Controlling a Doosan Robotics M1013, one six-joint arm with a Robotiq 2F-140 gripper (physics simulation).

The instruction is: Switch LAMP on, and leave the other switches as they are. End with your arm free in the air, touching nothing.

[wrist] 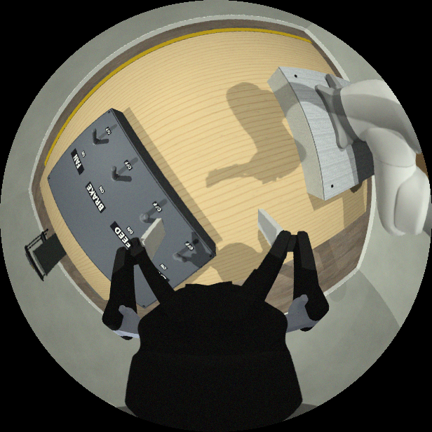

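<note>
A dark grey switch panel lies at the left of the wrist view, with several toggle switches beside OFF and ON marks. The LAMP switch is at the panel's near right end; its name label is mostly hidden by the gripper. The FEED switch, the BRAKE switch and the FAN switch follow up the row. All the levers look alike; their exact tilt is hard to tell. My gripper is open and empty. Its left finger overlaps the panel near FEED in view, and its right finger is over the wooden table.
The wooden table bears a silver metal block at the right. The white robot arm shows over that block. A small dark stand is beyond the table's left edge. A yellow line runs along the far edge.
</note>
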